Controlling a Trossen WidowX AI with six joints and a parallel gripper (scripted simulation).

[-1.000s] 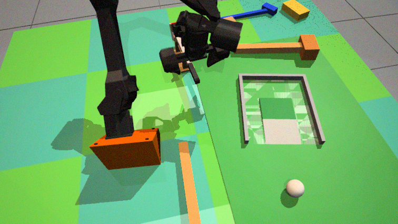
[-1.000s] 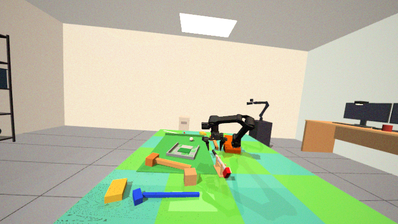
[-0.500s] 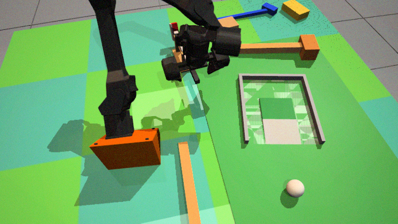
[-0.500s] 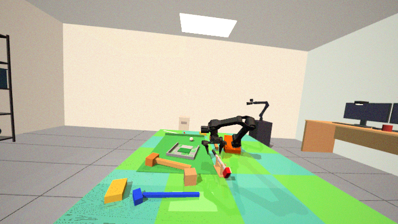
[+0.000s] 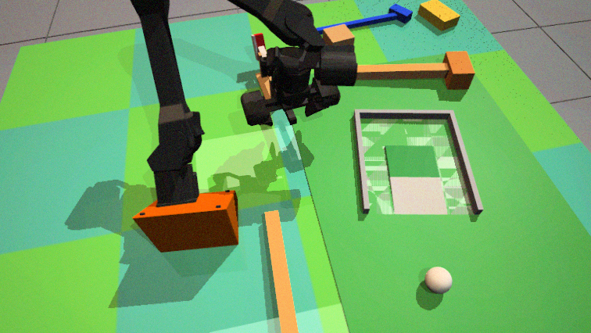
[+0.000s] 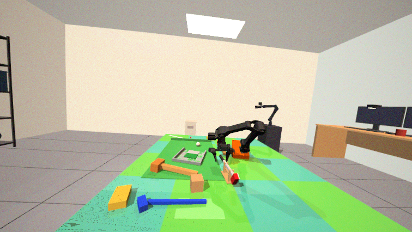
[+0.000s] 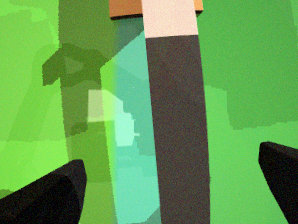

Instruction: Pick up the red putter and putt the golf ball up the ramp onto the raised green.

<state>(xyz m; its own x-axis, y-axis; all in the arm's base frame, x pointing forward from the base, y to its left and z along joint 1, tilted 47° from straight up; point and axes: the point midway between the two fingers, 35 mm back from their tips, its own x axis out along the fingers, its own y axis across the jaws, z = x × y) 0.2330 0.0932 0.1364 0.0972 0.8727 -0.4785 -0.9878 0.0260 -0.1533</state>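
The wooden stand lies 13 cm to the left of my gripper tip and 1 cm behind it. Also, from my gripper tip: blue mallet (33 cm to the left, 29 cm ahead, 2 cm below); white golf ball (39 cm to the right, 16 cm ahead, 1 cm below).
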